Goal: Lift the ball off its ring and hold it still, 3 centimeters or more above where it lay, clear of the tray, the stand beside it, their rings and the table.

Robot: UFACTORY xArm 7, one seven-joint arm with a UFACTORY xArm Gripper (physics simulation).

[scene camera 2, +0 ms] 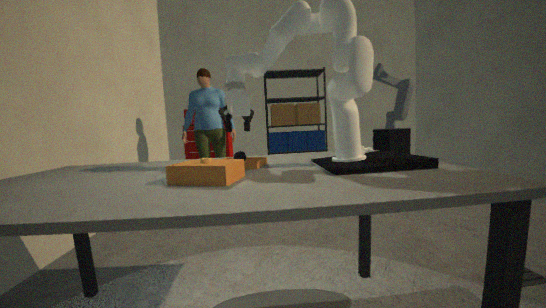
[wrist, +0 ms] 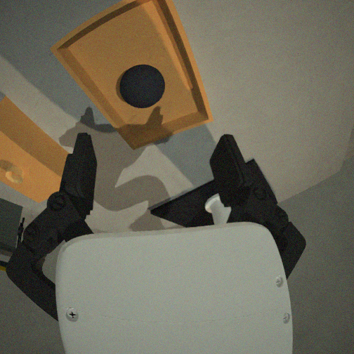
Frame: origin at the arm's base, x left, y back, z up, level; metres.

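Seen in the pictures: gripper, fingertip midpoint: (scene camera 2: 238, 131); arm's base, link origin: (scene camera 2: 348, 159).
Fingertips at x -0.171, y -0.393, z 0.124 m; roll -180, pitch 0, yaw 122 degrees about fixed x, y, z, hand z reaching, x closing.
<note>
Offsets run from my fingertips to a thing's top centre. "spot": to the spot under its first point. Level surfaces: height alone.
A dark ball @(dx +0.013, dy -0.001, dz -0.079 m) (scene camera 2: 240, 156) (wrist: 142, 86) rests in the orange tray @(dx +0.013, dy -0.001, dz -0.112 m) (scene camera 2: 259, 163) (wrist: 202, 111); its ring is hidden under it. The orange stand (scene camera 2: 196, 174) (wrist: 32, 172) is a block beside the tray, with a small ring @(spot: dx +0.253, dy -0.122, dz -0.076 m) (scene camera 2: 205, 160) (wrist: 12, 172) on its top. My gripper (scene camera 2: 237, 128) (wrist: 156, 146) is open and empty. It hangs well above the tray and ball. In the wrist view the ball lies ahead of the fingertips, above the gap between them, and the gripper's shadow falls on the tray's near end.
The grey table @(dz -0.140 m) (scene camera 2: 310, 200) bears the tray, the stand and the arm's black base plate (scene camera 2: 395, 162) (wrist: 186, 204) to the right. A person (scene camera 2: 207, 110), a shelf rack (scene camera 2: 265, 114) and a red cabinet (scene camera 2: 192, 150) stand behind the table.
</note>
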